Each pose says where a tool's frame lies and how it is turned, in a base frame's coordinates. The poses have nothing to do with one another.
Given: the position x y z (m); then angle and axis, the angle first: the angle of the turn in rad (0 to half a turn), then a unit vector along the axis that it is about.
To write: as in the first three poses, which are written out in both.
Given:
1: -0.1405 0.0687 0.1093 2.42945 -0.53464 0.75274 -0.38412
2: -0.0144 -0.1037 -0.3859 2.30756 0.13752 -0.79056 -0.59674
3: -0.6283 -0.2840 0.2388 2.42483 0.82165 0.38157 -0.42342
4: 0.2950 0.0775 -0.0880 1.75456 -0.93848 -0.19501 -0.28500
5: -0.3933 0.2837 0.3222 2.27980 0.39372 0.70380 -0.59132
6: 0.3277 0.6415 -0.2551 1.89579 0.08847 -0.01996 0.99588
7: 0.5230 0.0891 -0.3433 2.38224 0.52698 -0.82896 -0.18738
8: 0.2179 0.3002 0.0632 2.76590 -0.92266 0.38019 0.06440
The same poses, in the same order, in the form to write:
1: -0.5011 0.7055 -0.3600 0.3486 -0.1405 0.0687 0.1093
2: 0.1257 -0.7228 -0.5456 0.4050 -0.0144 -0.1037 -0.3859
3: 0.7695 0.3573 -0.3965 0.3508 -0.6283 -0.2840 0.2388
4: -0.7217 -0.1500 -0.2192 0.6392 0.2950 0.0775 -0.0880
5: 0.3577 0.6395 -0.5373 0.4177 -0.3933 0.2837 0.3222
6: 0.0719 -0.0162 0.8088 0.5834 0.3277 0.6415 -0.2551
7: 0.4895 -0.7699 -0.1740 0.3706 0.5230 0.0891 -0.3433
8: -0.9064 0.3735 0.0633 0.1867 0.2179 0.3002 0.0632
